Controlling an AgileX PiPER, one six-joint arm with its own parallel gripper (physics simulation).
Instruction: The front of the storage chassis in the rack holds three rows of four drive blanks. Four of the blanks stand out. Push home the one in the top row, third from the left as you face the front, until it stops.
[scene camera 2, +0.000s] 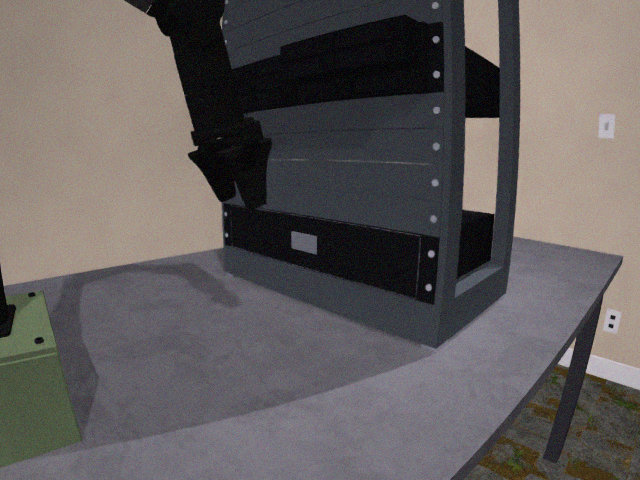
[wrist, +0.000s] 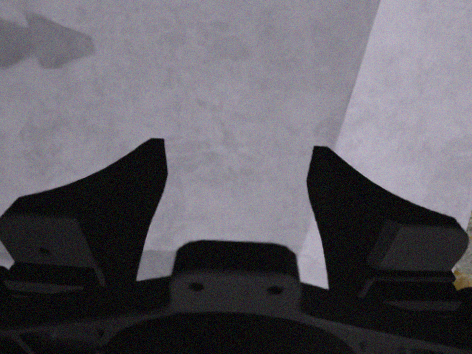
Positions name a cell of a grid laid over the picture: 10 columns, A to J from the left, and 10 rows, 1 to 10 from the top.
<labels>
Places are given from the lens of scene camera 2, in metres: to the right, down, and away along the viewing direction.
my gripper (scene camera 2: D5): -0.09, -0.04, 0.46
rack (scene camera 2: G6): 0.09, 0.01, 0.53
</labels>
